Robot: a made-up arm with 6 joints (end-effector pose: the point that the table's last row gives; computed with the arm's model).
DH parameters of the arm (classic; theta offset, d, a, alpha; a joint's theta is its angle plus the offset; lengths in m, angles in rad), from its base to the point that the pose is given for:
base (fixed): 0 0.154 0 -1.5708
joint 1: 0 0.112 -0.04 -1.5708
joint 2: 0.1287 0 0.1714 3.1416
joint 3: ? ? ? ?
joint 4: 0 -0.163 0.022 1.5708
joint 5: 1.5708 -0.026 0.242 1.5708
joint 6: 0 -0.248 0.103 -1.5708
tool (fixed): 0 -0.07 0 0
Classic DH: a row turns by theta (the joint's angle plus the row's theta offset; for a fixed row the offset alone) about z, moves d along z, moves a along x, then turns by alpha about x.
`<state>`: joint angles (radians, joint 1 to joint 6).
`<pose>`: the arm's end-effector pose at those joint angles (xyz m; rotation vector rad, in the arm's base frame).
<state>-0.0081 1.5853 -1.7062 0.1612 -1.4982 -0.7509</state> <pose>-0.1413 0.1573 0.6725 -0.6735 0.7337 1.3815</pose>
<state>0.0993 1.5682 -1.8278 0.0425 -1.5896 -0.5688</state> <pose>-0.0158 0.2208 0.7135 -0.3354 0.6059 1.2786</pose>
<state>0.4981 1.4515 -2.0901 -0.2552 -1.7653 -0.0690</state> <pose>0.4188 0.2893 0.7359 0.3713 0.3145 0.9153</pose>
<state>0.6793 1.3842 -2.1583 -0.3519 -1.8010 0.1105</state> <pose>0.5805 0.2906 0.6816 0.5743 0.2455 0.7670</pose>
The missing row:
joint 3: -1.4421 0.709 -0.044 -1.5708
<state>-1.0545 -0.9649 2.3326 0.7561 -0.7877 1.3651</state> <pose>-0.6937 0.2574 0.3434 -0.0733 -0.3878 2.2635</pose>
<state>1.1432 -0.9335 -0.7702 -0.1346 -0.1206 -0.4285</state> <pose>0.5913 0.4724 0.1890 -0.1218 1.5499 0.0959</pose>
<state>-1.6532 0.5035 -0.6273 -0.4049 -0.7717 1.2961</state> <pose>-0.8037 -0.2203 0.2868 -0.1577 -1.6729 -2.4376</pose>
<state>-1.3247 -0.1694 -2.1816 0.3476 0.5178 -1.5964</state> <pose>-0.5402 0.0956 0.8106 1.4729 -0.1438 -0.0481</pose>
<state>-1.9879 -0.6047 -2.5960 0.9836 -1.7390 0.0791</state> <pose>-0.2939 0.2144 0.0271 -2.7075 -0.5343 0.2976</pose>
